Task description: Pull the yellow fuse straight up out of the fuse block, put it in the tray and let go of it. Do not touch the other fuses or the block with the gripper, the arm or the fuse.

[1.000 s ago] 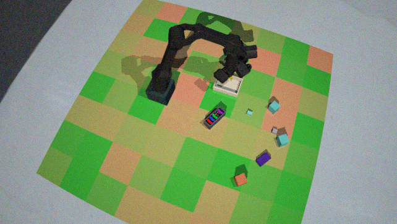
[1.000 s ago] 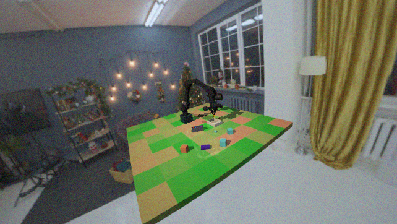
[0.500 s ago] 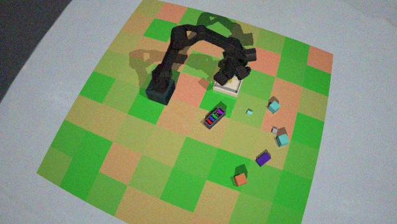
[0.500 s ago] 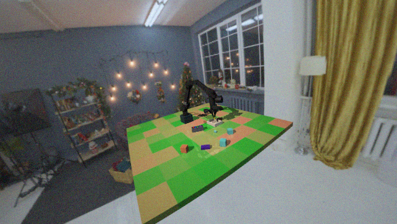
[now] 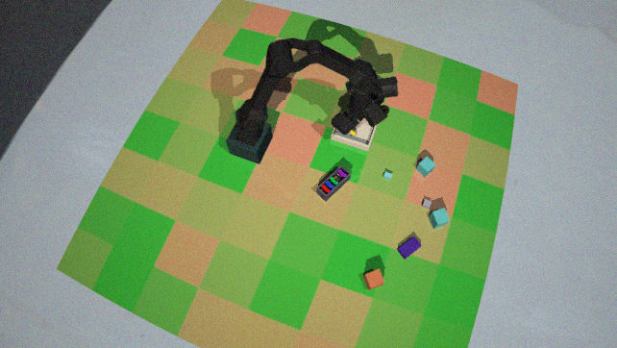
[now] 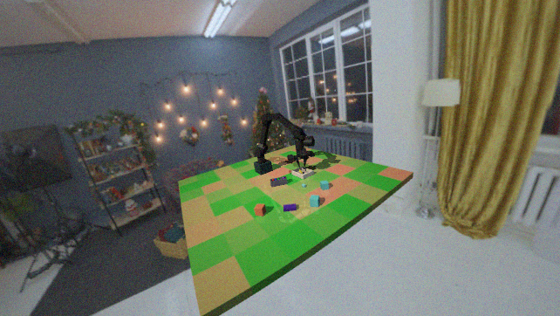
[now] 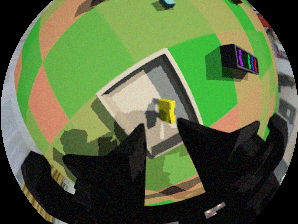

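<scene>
My gripper tip is 10 mm to the left of the yellow fuse and 40 mm above it. The rest, counted from my gripper tip: white tray (50 mm below); then purple block (290 mm ahead, 310 mm to the right, 50 mm below); then cyan piece (150 mm ahead, 110 mm to the right, 50 mm below).
</scene>
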